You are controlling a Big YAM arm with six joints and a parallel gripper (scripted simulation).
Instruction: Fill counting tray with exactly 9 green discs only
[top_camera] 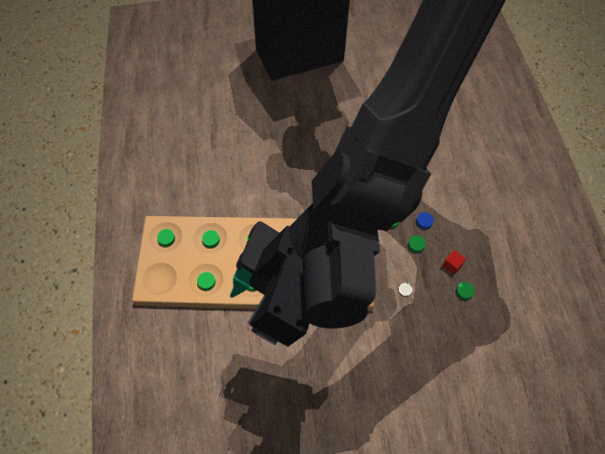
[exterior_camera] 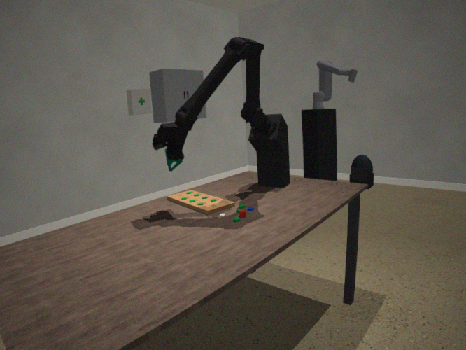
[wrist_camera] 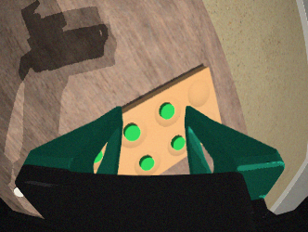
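The red cube is 23 cm behind my hand, 26 cm to the left of it and 20 cm below it. From my hand the other things lie so: white disc: 16 cm behind, 19 cm to the left, 21 cm below; counting tray: 13 cm behind, 5 cm to the right, 20 cm below; blue disc: 29 cm behind, 20 cm to the left, 20 cm below.
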